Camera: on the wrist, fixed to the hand. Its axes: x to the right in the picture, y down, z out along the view.
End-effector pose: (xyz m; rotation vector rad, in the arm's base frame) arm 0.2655 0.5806 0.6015 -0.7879 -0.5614 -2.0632
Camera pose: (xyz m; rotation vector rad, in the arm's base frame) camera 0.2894 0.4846 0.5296 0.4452 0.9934 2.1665
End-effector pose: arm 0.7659 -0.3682 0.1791 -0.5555 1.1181 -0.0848
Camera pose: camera 0.6587 -0.3484 0.1236 -1.4133 0.1784 -1.2957
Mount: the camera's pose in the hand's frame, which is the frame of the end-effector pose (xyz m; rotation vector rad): -0.0089 0.0650 -0.1032 -0.1207 -0.2638 -1.6166
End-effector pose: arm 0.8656 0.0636 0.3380 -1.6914 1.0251 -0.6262
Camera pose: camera 0.7572 0.0126 0.3137 -2.3925 -0.7429 -1.2436
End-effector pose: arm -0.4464 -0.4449 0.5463 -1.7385 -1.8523 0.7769
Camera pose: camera -0.3279 -0.4435 0.5765 0.2045 -2.6143 0.1594
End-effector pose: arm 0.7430 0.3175 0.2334 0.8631 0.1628 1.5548
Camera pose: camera 0.6287 0.3350 0.1937 0.5122 0.4267 -0.0617
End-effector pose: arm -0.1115 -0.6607 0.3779 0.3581 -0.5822 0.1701
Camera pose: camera -0.0833 -0.5622 0.3111 0.6392 -0.4110 -1.4741
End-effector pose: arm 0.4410 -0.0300 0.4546 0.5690 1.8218 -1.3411
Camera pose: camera 0.4604 0.0895 0.4375 1.3925 -1.9681 1.9633
